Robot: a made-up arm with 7 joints.
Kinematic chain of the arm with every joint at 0, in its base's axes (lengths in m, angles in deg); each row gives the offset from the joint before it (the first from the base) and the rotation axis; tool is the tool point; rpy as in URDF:
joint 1: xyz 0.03 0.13 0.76 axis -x
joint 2: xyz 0 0.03 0.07 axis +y
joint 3: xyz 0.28 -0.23 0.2 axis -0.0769 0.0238 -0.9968
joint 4: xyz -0.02 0 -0.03 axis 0.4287 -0.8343 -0.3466
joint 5: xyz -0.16 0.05 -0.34 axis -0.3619 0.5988 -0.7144
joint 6: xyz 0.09 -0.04 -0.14 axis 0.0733 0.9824 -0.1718
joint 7: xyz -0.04 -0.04 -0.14 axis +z
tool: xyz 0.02 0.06 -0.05 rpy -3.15 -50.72 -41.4
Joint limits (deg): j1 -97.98..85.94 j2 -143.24..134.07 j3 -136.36..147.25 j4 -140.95..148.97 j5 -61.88..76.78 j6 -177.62..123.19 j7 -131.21..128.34
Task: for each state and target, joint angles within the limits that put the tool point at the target. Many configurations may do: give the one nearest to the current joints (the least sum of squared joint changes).
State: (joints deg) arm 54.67 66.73 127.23 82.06 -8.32 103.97 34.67
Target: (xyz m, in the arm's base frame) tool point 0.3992 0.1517 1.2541
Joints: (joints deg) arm 81.75 66.44 147.25 131.41 -1.21 123.19 48.34
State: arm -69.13 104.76 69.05 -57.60 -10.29 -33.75 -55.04
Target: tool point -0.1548 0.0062 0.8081
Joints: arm -75.88 94.93 66.54 -68.86 -24.70 -59.07 -58.42
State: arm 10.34 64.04 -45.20 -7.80 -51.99 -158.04 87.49
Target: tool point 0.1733 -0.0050 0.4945
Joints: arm 22.83 56.00 -19.14 11.40 -28.12 -144.30 94.52
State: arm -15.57 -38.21 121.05 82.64 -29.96 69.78 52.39
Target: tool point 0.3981 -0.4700 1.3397
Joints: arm 9.84 -41.40 88.53 94.81 -29.49 59.09 48.16
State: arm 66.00 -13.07 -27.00 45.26 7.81 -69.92 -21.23
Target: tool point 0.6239 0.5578 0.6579
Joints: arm 82.44 -29.01 -31.21 68.51 0.66 -63.66 -18.02
